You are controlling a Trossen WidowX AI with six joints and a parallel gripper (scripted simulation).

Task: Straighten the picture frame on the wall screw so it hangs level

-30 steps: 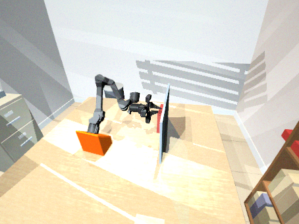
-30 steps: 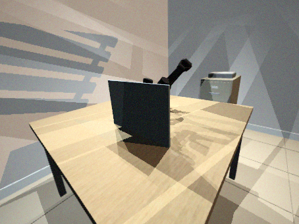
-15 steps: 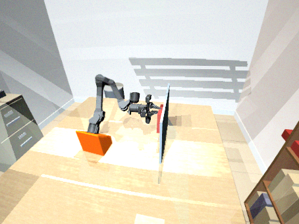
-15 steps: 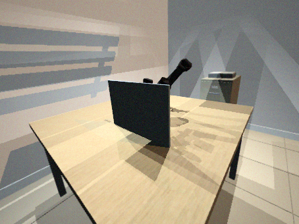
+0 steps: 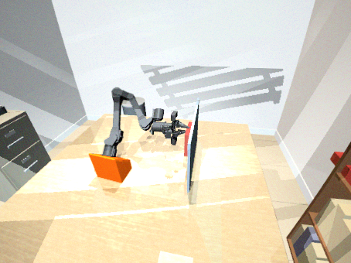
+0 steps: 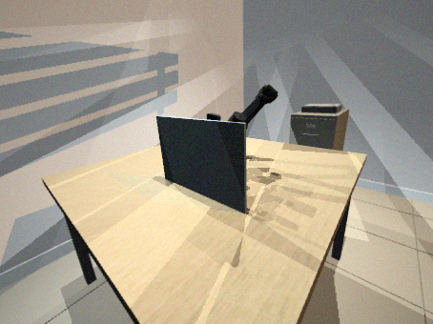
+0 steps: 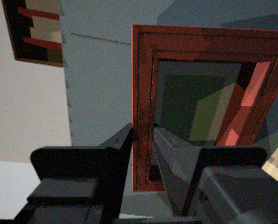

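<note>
The red picture frame lies 10 mm ahead of my gripper tip, 10 mm to the right of it and 50 mm below it. The rest, counted from my gripper tip: pale blue wall panel (20 mm ahead, 70 mm below).
</note>
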